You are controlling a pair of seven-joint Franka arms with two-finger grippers.
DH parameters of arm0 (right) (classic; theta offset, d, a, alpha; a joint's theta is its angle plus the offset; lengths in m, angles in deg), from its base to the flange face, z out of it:
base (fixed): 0 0 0 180
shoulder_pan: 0 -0.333 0 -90
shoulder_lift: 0 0 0 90
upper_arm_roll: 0 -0.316 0.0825 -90
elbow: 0 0 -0.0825 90
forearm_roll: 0 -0.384 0 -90
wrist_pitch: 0 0 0.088 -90
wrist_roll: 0 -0.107 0 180
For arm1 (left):
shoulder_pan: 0 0.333 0 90
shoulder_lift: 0 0 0 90
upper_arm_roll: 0 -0.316 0.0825 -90
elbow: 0 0 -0.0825 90
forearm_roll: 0 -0.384 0 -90
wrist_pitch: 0 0 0.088 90
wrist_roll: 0 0.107 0 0
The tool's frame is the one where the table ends.
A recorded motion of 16 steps. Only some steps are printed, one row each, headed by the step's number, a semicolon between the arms.
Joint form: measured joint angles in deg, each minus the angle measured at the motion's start. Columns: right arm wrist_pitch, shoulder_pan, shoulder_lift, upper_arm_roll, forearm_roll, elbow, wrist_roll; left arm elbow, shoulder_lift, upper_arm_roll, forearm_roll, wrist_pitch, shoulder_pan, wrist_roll.
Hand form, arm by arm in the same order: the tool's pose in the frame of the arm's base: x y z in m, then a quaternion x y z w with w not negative. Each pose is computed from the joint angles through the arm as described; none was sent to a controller.
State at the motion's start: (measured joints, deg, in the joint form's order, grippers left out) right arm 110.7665 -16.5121 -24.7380 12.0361 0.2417 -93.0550 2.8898; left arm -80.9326 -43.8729 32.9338 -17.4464 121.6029 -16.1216 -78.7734
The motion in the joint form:
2: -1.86 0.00 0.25 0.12 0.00 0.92 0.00; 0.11 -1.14 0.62 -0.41 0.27 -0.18 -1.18
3: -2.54 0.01 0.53 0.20 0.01 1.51 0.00; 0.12 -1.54 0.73 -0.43 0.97 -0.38 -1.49
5: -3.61 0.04 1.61 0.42 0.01 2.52 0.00; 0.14 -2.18 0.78 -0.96 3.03 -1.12 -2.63
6: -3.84 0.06 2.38 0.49 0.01 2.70 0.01; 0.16 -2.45 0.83 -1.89 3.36 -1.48 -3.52
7: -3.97 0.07 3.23 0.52 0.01 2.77 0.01; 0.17 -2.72 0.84 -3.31 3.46 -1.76 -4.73
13: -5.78 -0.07 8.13 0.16 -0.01 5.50 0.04; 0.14 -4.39 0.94 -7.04 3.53 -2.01 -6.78
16: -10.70 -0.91 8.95 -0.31 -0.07 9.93 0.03; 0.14 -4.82 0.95 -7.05 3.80 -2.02 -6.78
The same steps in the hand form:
2: 0.6555 0.0657 0.3757 0.99449 0.07030 -0.06201 0.04692; 0.5455 -0.4844 0.2926 0.96409 0.25562 -0.04550 0.05589
3: 0.6561 0.0651 0.3827 0.99466 0.06947 -0.06038 0.04674; 0.5438 -0.4879 0.2897 0.96359 0.25639 -0.04639 0.05997
5: 0.6566 0.0629 0.4018 0.99538 0.06708 -0.05165 0.04535; 0.5396 -0.4974 0.2860 0.96243 0.25866 -0.04129 0.07160
6: 0.6558 0.0617 0.4117 0.99579 0.06619 -0.04553 0.04409; 0.5369 -0.5011 0.2837 0.96256 0.25917 -0.03658 0.07050
7: 0.6546 0.0610 0.4217 0.99618 0.06561 -0.03882 0.04255; 0.5351 -0.5032 0.2808 0.96264 0.26096 -0.02925 0.06613
13: 0.6472 0.0649 0.4963 0.99705 0.06888 0.01081 0.03198; 0.5324 -0.5044 0.2615 0.96423 0.25980 -0.01693 0.04969
16: 0.6417 0.0798 0.5347 0.99633 0.07942 0.01360 0.02876; 0.5320 -0.5048 0.2571 0.96416 0.25987 -0.01925 0.04989

